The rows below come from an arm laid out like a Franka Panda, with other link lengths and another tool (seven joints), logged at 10 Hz.
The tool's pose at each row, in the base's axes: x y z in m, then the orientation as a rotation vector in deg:
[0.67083 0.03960 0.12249 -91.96 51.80 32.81]
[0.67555 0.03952 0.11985 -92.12 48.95 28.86]
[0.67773 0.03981 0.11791 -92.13 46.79 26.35]
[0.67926 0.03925 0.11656 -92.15 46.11 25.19]
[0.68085 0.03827 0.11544 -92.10 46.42 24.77]
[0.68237 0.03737 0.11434 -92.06 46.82 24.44]
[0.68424 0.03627 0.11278 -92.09 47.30 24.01]
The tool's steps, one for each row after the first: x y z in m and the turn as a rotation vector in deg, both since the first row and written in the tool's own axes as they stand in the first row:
[0.00482 -0.00223 0.00103 1.61 0.41 -4.00]
[0.00752 -0.00286 0.00199 2.66 0.45 -6.77]
[0.00959 -0.00326 0.00192 3.13 0.68 -7.85]
[0.01163 -0.00382 0.00140 3.36 1.07 -7.86]
[0.01359 -0.00435 0.00095 3.54 1.47 -7.76]
[0.01616 -0.00487 0.00044 3.71 1.99 -7.67]

